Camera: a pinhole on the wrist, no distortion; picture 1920 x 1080 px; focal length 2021.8 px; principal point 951.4 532.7 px. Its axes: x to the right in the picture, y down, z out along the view. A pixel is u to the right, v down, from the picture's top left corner.
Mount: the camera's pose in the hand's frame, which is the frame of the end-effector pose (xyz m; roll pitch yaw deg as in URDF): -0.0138 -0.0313 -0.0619 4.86 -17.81 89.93
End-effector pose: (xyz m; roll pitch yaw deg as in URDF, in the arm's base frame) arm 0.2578 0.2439 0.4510 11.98 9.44 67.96
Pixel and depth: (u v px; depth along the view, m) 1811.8 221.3 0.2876
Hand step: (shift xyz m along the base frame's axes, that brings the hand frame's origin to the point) 0.0833 0.0668 0.2270
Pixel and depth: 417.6 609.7 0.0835
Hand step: 0.0686 -0.0394 -0.0039
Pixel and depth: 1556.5 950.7 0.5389
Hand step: 0.1390 -0.0543 0.4937
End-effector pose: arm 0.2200 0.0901 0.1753 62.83 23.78 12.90
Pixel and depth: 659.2 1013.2 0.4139
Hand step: -0.0013 -0.3943 -0.0116
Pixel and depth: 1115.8 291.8 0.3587
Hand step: 0.1323 -0.2812 0.0037
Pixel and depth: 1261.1 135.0 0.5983
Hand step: 0.3050 -0.4665 0.0564
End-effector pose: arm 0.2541 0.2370 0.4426 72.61 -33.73 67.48
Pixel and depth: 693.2 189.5 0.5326
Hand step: 0.5010 -0.0263 -0.0329
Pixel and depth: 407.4 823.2 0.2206
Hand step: 0.1739 -0.0305 -0.1058
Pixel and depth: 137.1 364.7 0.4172
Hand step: 0.3987 0.0168 -0.1516
